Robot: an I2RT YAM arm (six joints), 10 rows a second.
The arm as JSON. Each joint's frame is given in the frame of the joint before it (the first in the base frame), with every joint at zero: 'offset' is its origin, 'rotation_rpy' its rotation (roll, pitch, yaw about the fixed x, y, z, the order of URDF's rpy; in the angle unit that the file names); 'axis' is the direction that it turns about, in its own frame. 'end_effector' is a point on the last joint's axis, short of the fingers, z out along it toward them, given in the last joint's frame.
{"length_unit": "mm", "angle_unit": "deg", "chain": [
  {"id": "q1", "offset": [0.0, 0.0, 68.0], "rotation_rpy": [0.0, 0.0, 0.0], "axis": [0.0, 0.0, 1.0]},
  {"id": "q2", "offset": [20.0, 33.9, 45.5], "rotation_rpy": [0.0, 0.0, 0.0], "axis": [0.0, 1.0, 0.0]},
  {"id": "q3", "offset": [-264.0, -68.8, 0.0], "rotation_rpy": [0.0, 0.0, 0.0], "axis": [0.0, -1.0, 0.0]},
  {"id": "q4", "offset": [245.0, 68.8, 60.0], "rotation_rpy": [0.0, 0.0, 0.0], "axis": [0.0, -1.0, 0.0]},
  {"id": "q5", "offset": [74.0, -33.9, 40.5], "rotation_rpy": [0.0, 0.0, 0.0], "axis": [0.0, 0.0, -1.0]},
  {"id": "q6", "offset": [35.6, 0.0, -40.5], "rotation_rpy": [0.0, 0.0, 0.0], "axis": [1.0, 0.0, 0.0]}
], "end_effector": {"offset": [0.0, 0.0, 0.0], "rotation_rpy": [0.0, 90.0, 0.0]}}
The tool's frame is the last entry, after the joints.
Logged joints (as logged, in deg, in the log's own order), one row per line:
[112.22, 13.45, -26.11, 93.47, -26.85, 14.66]
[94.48, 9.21, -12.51, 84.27, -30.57, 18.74]
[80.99, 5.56, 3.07, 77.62, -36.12, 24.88]
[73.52, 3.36, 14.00, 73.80, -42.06, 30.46]
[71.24, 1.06, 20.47, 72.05, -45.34, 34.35]
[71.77, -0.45, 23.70, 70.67, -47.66, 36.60]
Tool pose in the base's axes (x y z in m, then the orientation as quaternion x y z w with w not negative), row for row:
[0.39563, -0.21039, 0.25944, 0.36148, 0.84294, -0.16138, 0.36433]
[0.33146, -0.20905, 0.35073, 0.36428, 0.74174, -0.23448, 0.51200]
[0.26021, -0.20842, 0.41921, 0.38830, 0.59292, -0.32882, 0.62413]
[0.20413, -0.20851, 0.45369, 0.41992, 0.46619, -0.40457, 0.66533]
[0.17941, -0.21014, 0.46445, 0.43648, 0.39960, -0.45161, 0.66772]
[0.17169, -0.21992, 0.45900, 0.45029, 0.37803, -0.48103, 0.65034]
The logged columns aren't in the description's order. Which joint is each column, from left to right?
Columns, left to right: q2, q6, q4, q3, q1, q5.
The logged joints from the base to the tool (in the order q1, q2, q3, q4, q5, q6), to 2 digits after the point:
[-26.85, 112.22, 93.47, -26.11, 14.66, 13.45]
[-30.57, 94.48, 84.27, -12.51, 18.74, 9.21]
[-36.12, 80.99, 77.62, 3.07, 24.88, 5.56]
[-42.06, 73.52, 73.80, 14.00, 30.46, 3.36]
[-45.34, 71.24, 72.05, 20.47, 34.35, 1.06]
[-47.66, 71.77, 70.67, 23.70, 36.60, -0.45]

